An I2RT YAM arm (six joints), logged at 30 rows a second.
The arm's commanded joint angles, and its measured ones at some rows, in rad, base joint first. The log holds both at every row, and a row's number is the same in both.
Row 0, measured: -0.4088 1.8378 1.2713 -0.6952 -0.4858 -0.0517
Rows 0 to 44, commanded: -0.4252 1.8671 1.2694 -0.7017 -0.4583 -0.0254; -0.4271 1.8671 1.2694 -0.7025 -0.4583 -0.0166; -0.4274 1.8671 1.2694 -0.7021 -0.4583 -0.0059; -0.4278 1.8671 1.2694 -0.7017 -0.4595 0.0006; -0.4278 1.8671 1.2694 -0.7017 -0.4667 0.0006; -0.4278 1.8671 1.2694 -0.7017 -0.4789 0.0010; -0.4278 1.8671 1.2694 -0.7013 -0.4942 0.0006; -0.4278 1.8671 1.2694 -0.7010 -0.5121 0.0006; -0.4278 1.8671 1.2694 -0.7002 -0.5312 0.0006; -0.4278 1.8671 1.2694 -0.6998 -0.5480 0.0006; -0.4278 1.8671 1.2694 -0.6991 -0.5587 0.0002; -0.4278 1.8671 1.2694 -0.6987 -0.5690 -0.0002; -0.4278 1.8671 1.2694 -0.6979 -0.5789 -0.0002; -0.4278 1.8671 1.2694 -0.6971 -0.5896 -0.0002; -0.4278 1.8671 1.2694 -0.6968 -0.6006 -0.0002; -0.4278 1.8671 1.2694 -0.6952 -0.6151 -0.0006; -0.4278 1.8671 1.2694 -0.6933 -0.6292 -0.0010; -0.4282 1.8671 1.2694 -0.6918 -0.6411 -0.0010; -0.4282 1.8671 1.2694 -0.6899 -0.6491 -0.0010; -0.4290 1.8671 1.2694 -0.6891 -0.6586 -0.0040; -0.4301 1.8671 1.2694 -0.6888 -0.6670 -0.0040; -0.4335 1.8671 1.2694 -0.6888 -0.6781 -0.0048; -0.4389 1.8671 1.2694 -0.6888 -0.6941 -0.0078; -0.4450 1.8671 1.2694 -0.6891 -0.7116 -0.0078; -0.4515 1.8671 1.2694 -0.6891 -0.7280 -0.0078; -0.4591 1.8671 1.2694 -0.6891 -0.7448 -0.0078; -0.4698 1.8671 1.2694 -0.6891 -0.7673 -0.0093; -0.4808 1.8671 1.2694 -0.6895 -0.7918 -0.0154; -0.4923 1.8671 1.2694 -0.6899 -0.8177 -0.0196; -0.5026 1.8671 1.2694 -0.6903 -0.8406 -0.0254; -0.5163 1.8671 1.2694 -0.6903 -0.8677 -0.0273; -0.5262 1.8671 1.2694 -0.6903 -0.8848 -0.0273; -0.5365 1.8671 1.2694 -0.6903 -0.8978 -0.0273; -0.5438 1.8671 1.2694 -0.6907 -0.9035 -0.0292; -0.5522 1.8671 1.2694 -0.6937 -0.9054 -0.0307; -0.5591 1.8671 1.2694 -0.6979 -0.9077 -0.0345; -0.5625 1.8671 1.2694 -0.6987 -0.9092 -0.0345; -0.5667 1.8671 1.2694 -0.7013 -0.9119 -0.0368; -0.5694 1.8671 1.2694 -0.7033 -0.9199 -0.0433; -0.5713 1.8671 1.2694 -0.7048 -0.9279 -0.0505; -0.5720 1.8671 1.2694 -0.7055 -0.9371 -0.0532; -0.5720 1.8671 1.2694 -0.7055 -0.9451 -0.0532; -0.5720 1.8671 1.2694 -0.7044 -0.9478 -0.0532; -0.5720 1.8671 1.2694 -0.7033 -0.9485 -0.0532; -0.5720 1.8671 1.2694 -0.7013 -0.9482 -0.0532
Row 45, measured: -0.5694 1.8603 1.2713 -0.7067 -0.9009 -0.0345
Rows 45 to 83, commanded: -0.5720 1.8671 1.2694 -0.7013 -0.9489 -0.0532; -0.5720 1.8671 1.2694 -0.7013 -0.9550 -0.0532; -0.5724 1.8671 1.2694 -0.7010 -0.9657 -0.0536; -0.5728 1.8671 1.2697 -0.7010 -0.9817 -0.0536; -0.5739 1.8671 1.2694 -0.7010 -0.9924 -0.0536; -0.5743 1.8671 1.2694 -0.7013 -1.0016 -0.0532; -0.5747 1.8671 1.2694 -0.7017 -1.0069 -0.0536; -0.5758 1.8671 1.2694 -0.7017 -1.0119 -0.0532; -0.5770 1.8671 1.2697 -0.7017 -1.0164 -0.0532; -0.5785 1.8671 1.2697 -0.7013 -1.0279 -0.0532; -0.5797 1.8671 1.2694 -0.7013 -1.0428 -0.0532; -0.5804 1.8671 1.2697 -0.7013 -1.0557 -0.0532; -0.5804 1.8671 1.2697 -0.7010 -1.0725 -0.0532; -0.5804 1.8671 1.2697 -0.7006 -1.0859 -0.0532; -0.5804 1.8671 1.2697 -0.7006 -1.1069 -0.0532; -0.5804 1.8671 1.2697 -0.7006 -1.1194 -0.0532; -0.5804 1.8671 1.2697 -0.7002 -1.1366 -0.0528; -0.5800 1.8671 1.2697 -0.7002 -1.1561 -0.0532; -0.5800 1.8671 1.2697 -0.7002 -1.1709 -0.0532; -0.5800 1.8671 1.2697 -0.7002 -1.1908 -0.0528; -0.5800 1.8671 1.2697 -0.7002 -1.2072 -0.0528; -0.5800 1.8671 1.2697 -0.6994 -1.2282 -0.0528; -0.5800 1.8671 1.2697 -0.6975 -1.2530 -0.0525; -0.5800 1.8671 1.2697 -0.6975 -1.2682 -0.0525; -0.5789 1.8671 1.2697 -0.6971 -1.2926 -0.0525; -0.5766 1.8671 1.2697 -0.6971 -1.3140 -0.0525; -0.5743 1.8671 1.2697 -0.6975 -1.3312 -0.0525; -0.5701 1.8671 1.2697 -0.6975 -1.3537 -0.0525; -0.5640 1.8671 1.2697 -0.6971 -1.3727 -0.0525; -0.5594 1.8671 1.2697 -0.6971 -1.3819 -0.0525; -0.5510 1.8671 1.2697 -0.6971 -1.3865 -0.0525; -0.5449 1.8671 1.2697 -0.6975 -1.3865 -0.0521; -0.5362 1.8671 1.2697 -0.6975 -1.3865 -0.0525; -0.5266 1.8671 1.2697 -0.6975 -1.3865 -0.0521; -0.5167 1.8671 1.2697 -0.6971 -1.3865 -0.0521; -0.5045 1.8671 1.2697 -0.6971 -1.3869 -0.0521; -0.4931 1.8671 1.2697 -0.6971 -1.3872 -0.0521; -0.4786 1.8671 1.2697 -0.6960 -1.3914 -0.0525; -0.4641 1.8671 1.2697 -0.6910 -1.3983 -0.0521
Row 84, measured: -0.5053 1.8603 1.2713 -0.6998 -1.3434 -0.0414
